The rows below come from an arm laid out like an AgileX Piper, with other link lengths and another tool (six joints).
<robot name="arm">
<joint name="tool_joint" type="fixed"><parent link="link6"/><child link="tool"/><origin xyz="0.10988 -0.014 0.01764" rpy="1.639 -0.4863 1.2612"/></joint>
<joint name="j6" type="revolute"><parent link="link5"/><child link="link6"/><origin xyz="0.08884 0 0.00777" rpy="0 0 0"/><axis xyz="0.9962 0 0.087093"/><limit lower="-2.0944" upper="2.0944"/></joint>
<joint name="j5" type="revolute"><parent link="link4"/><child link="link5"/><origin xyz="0 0 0" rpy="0 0 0"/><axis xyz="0 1 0"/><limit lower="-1.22" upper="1.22"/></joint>
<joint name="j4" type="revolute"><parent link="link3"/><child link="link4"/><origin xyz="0.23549 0 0.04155" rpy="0 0 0"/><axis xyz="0.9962 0 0.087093"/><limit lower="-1.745" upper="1.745"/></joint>
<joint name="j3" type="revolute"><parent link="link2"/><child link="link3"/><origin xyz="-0.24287 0 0.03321" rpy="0 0 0"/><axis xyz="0 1 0"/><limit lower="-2.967" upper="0"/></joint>
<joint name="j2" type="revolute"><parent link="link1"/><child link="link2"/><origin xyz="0 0 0" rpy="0 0 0"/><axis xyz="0 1 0"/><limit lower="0" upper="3.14"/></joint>
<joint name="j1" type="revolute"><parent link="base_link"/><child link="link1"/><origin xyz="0 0 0.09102" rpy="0 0 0"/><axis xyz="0 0 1"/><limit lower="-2.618" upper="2.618"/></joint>
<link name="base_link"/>
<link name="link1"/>
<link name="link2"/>
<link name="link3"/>
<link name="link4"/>
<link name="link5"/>
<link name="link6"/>
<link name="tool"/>
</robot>
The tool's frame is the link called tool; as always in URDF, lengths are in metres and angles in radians.
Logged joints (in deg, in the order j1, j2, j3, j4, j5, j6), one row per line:
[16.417 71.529 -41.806 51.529 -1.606 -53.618]
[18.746 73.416 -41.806 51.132 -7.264 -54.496]
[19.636 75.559 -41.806 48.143 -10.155 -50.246]
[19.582 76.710 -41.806 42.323 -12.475 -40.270]
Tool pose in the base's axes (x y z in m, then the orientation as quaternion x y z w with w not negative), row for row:
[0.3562 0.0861 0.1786 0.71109 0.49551 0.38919 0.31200]
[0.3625 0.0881 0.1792 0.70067 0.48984 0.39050 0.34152]
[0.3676 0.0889 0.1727 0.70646 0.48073 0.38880 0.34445]
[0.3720 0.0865 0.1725 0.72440 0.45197 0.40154 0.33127]
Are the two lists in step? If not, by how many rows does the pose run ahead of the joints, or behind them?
They are in step.
